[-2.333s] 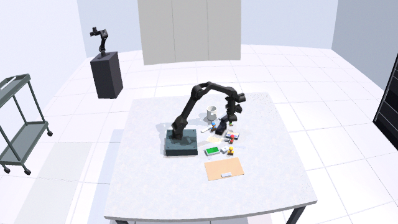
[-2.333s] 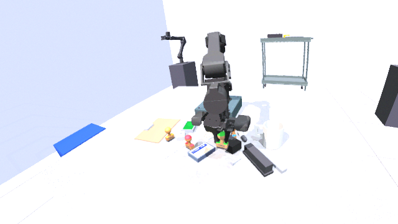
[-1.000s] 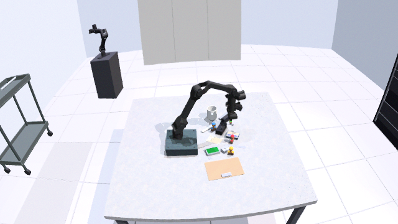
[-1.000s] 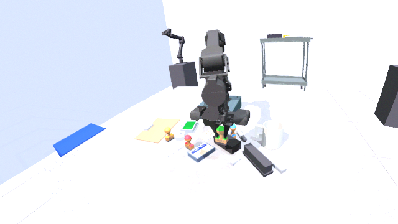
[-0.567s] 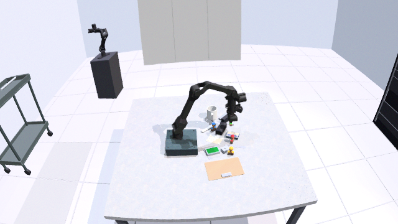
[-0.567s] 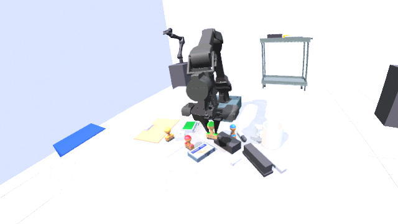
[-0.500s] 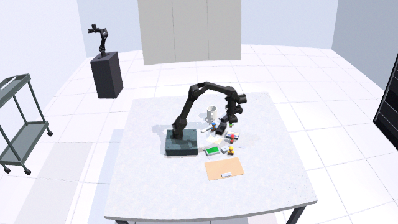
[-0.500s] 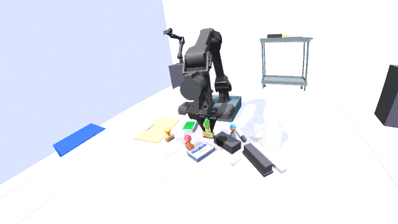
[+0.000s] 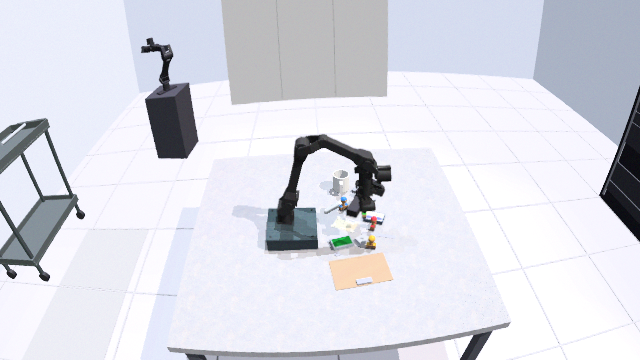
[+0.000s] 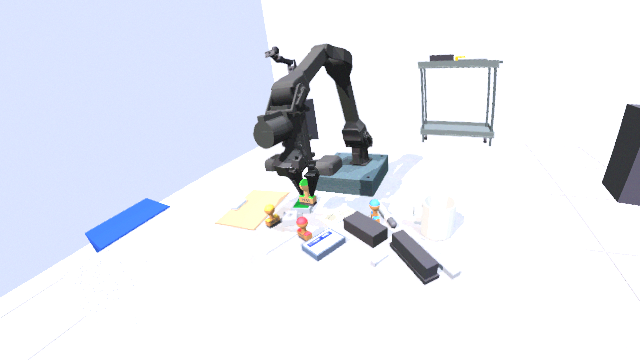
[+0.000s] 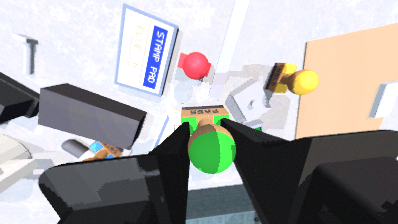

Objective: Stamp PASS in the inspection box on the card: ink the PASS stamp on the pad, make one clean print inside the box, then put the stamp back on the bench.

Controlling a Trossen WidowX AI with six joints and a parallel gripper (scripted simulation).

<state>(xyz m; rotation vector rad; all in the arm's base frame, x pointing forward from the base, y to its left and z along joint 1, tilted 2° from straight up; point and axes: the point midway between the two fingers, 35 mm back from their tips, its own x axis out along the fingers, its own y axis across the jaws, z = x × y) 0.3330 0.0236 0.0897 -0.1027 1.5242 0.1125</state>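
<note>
Now: the green ink pad 9 cm behind my gripper tip, 10 cm to the right of it and 10 cm below it. Round my gripper tip: blue-and-white stamp pad box (5 cm ahead, 7 cm to the left, 9 cm below); red-knobbed stamp (4 cm ahead, 1 cm to the left, 8 cm below); cream inspection card (8 cm behind, 3 cm to the left, 11 cm below).
</note>
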